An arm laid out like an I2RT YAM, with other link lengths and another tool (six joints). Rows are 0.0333 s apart.
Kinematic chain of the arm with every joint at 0, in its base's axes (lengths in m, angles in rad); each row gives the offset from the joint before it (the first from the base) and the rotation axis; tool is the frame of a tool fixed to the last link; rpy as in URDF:
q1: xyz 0 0 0.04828 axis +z
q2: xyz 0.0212 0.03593 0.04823 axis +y
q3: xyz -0.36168 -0.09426 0 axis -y
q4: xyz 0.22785 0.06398 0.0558 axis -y
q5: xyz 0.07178 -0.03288 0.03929 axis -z
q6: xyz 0.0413 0 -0.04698 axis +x
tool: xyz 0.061 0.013 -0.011 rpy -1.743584 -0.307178 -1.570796
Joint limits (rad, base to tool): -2.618..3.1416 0..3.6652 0..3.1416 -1.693..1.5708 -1.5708..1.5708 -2.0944..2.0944
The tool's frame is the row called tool.
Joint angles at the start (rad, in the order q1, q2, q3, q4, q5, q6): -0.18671, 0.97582, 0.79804, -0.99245, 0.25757, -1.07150
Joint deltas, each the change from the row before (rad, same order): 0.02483, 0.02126, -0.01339, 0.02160, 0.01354, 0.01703; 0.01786, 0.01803, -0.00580, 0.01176, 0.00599, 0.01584; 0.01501, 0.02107, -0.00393, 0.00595, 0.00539, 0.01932; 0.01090, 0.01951, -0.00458, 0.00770, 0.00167, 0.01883; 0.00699, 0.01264, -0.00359, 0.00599, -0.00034, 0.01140
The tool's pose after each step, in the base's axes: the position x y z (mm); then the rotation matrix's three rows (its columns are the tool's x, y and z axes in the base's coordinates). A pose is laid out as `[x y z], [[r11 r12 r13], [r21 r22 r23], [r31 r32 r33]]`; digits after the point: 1 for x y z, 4 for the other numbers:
[90.2 -73.2 240.6], [[0.8409 -0.4871 0.2359], [-0.3400 -0.8145 -0.4700], [0.4211 0.3150 -0.8505]]
[94.9 -72.4 238.1], [[0.8446 -0.4835 0.2301], [-0.3393 -0.8157 -0.4686], [0.4142 0.3177 -0.8529]]
[99.2 -71.6 235.5], [[0.8486 -0.4827 0.2167], [-0.3443 -0.8147 -0.4666], [0.4017 0.3213 -0.8575]]
[103.1 -70.7 232.8], [[0.8504 -0.4848 0.2046], [-0.3523 -0.8134 -0.4629], [0.3908 0.3215 -0.8625]]
[105.6 -70.0 230.8], [[0.8518 -0.4853 0.1974], [-0.3569 -0.8133 -0.4594], [0.3835 0.3209 -0.8660]]

